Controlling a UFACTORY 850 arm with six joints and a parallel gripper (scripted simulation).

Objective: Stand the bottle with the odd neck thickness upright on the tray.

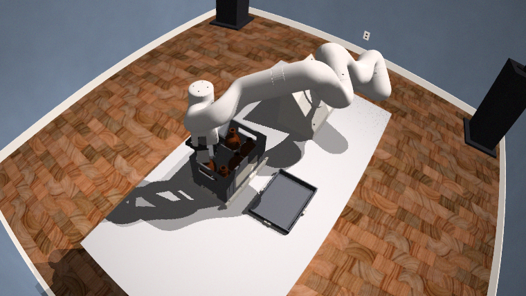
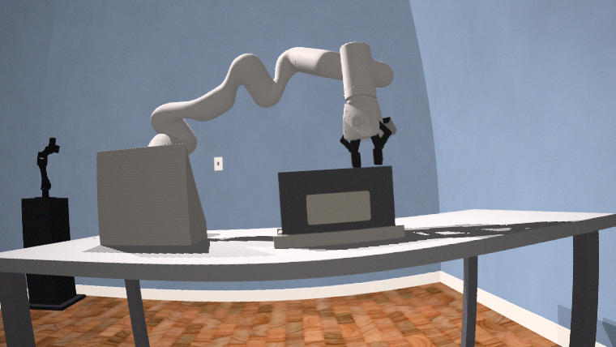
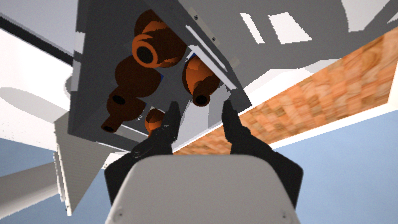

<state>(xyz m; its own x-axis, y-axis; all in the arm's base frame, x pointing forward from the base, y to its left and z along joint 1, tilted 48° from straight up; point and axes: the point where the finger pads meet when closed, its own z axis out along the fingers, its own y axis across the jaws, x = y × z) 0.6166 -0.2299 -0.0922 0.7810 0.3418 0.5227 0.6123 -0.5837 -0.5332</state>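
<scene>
Right now my hand is 11 cm above the bottle, 8 cm to the right of it and 1 cm short of it. Round my hand: dark grey crate: 11 cm below, 8 cm behind, 5 cm to the left; then dark tray: 32 cm to the left, 19 cm below, 6 cm behind.
</scene>
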